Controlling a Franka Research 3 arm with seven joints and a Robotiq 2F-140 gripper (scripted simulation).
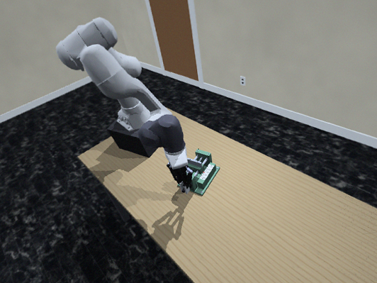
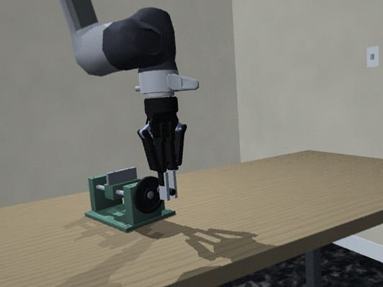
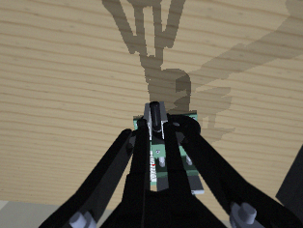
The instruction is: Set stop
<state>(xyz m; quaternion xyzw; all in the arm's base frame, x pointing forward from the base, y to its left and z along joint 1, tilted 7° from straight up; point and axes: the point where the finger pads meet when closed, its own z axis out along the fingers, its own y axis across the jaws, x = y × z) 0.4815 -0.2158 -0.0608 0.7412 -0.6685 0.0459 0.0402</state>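
Right now my hand is 20 mm to the right of the black handwheel, 20 mm above it and 10 mm past it. From my hand the other things lie so: stop block (140 mm to the left, 30 mm behind, 10 mm below).
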